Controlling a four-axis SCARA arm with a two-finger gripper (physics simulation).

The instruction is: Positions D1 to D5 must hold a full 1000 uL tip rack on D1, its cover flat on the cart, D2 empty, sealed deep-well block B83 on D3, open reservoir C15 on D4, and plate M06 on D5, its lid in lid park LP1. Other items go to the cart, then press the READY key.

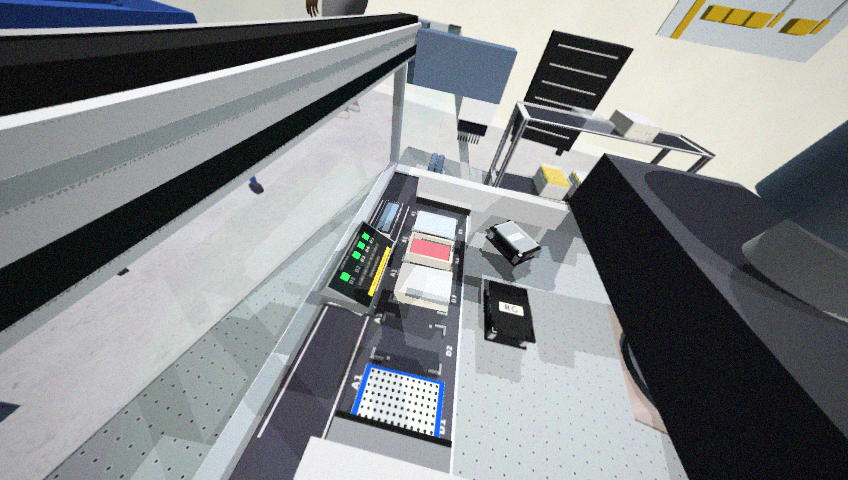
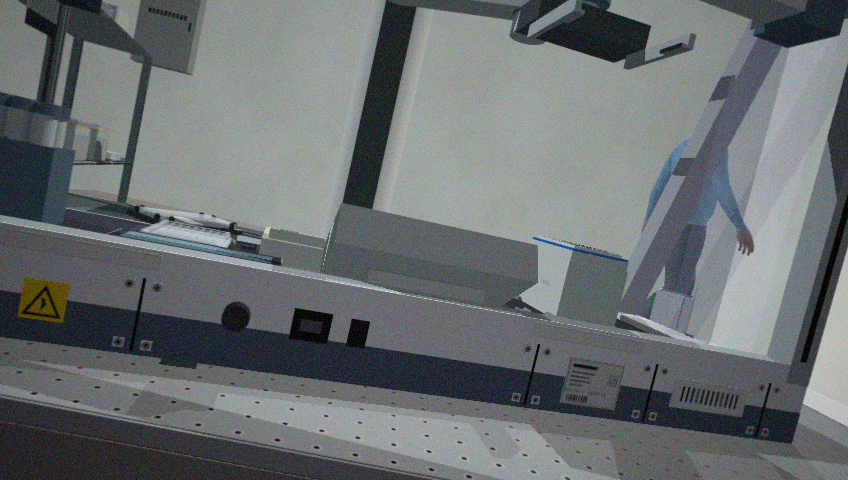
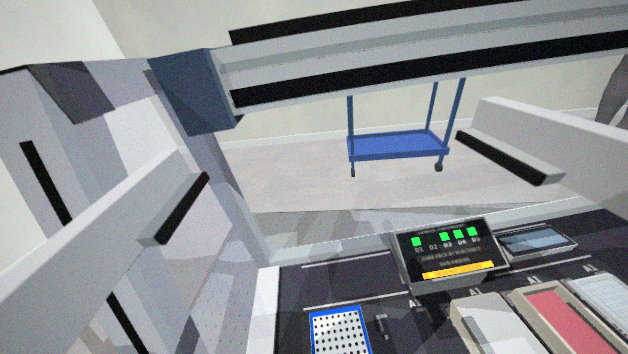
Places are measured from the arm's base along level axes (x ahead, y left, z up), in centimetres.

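Pixels of known places: gripper, fingertip midpoint: (image 1: 388, 258) (image 2: 637, 22) (image 3: 329, 140).
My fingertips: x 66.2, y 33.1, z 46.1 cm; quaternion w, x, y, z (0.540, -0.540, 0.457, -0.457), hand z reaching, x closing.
Behind a point stands the place of what it marks.
My gripper (image 2: 606, 39) (image 3: 329, 140) @(x 66.2, y 33.1, z 46.1 cm) is open and empty, high above the deck. A blue-rimmed tip rack (image 1: 404, 395) @(x 62.2, y 32.9, z 16.7 cm) (image 3: 340, 332) @(x 65.3, y 34.2, z 16.7 cm) stands on D1, filled as far as it shows. D2 (image 1: 410, 344) @(x 64.4, y 22.4, z 6.9 cm) is bare between its corner brackets. A cream block with a pale top (image 1: 425, 285) @(x 66.2, y 10.7, z 11.4 cm) (image 3: 492, 320) @(x 69.1, y 10.1, z 11.3 cm) is on D3. The open reservoir with red liquid (image 1: 431, 249) @(x 69.0, y -3.5, z 8.1 cm) (image 3: 570, 320) @(x 70.2, y -4.0, z 8.1 cm) is on D4. A pale plate (image 1: 435, 223) @(x 71.5, y -14.6, z 8.0 cm) (image 3: 605, 295) @(x 74.1, y -13.2, z 8.0 cm) is on D5. A framed bluish panel (image 1: 389, 215) @(x 85.0, y -9.3, z 9.2 cm) (image 3: 537, 241) @(x 84.9, y -9.5, z 9.2 cm) lies beyond it. The READY key cannot be made out.
The tilted screen (image 1: 361, 267) @(x 80.4, y 14.3, z 13.8 cm) (image 3: 450, 250) @(x 80.3, y 12.0, z 13.5 cm) shows green squares for D1, D3, D4 and D5 and a yellow bar. On the perforated surface (image 1: 547, 410) @(x 33.2, y 20.8, z 1.3 cm) beside the deck lie a black item labelled RG (image 1: 509, 324) @(x 44.5, y 8.3, z 6.3 cm) and a black-cornered item with a white top (image 1: 512, 240) @(x 46.7, y -20.9, z 7.1 cm).
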